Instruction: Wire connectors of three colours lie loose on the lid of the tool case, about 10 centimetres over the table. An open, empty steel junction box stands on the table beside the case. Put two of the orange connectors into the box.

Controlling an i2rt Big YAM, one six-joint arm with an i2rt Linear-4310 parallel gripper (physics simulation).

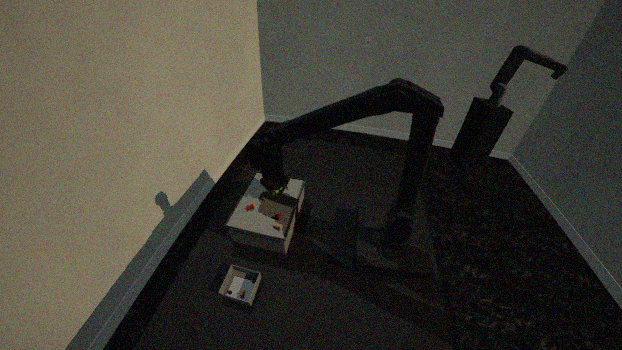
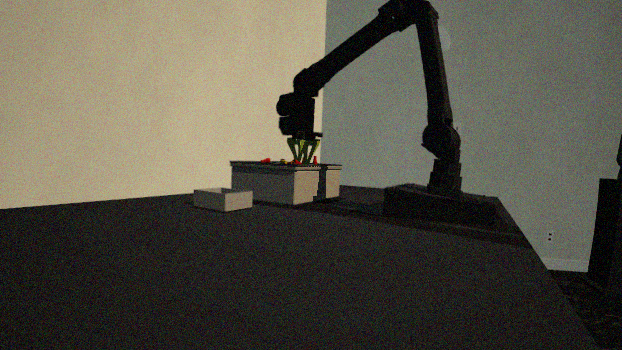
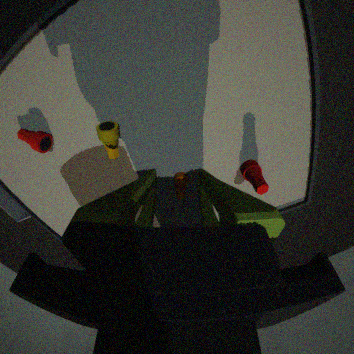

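My gripper: in sight, image 3 too. Tool case: in sight.
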